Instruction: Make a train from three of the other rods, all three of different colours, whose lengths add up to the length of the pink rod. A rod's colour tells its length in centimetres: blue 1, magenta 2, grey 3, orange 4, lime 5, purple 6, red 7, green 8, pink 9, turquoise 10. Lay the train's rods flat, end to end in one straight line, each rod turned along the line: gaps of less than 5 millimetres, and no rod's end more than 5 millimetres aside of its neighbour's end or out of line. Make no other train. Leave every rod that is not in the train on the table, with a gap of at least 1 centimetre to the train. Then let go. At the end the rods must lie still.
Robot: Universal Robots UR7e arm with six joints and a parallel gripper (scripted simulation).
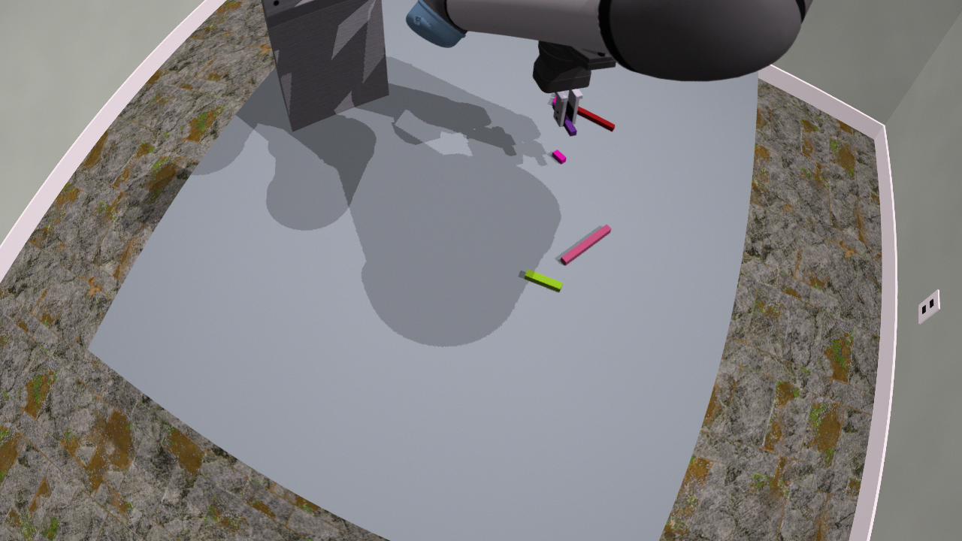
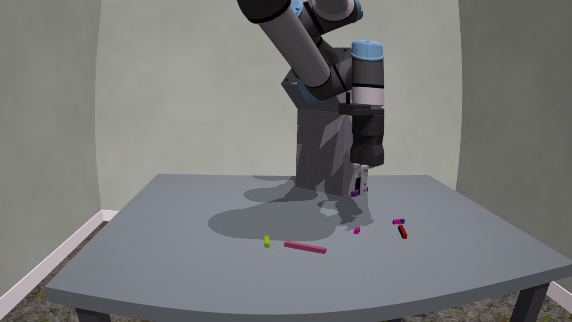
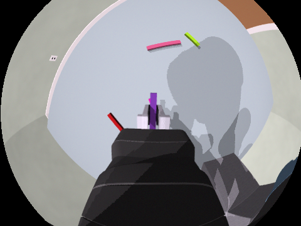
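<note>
Right now the small blue rod is 2 cm behind my hand, 14 cm to the left of it and 11 cm below it. Also, from my hand: purple rod (1 cm below); red rod (5 cm ahead, 11 cm to the left, 11 cm below); pink rod (7 cm ahead, 14 cm to the right, 11 cm below).
</note>
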